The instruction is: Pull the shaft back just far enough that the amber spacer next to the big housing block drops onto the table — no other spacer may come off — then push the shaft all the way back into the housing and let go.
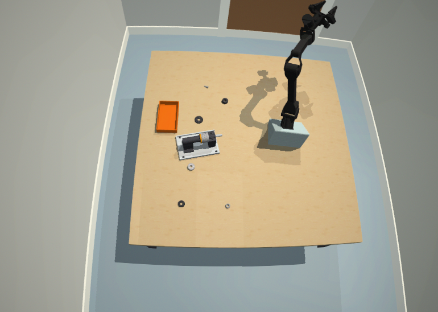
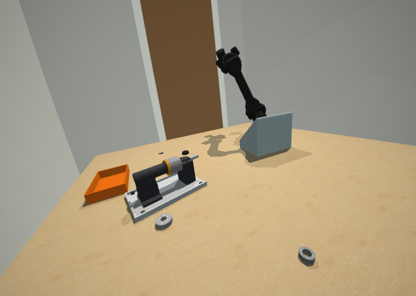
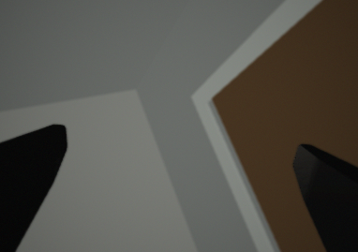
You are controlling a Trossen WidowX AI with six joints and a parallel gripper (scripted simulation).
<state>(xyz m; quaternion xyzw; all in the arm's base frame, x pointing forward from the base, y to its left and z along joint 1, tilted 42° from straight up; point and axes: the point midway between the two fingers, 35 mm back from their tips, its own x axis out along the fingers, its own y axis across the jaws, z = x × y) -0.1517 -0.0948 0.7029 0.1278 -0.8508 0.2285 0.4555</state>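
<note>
My gripper tip is 64 cm short of the grey shaft, 62 cm to the right of it and 52 cm above it. From my gripper tip the other things lie so: amber spacer: 68 cm ahead, 63 cm to the left, 52 cm below; then orange tray: 89 cm ahead, 59 cm below, 46 cm to the left.
</note>
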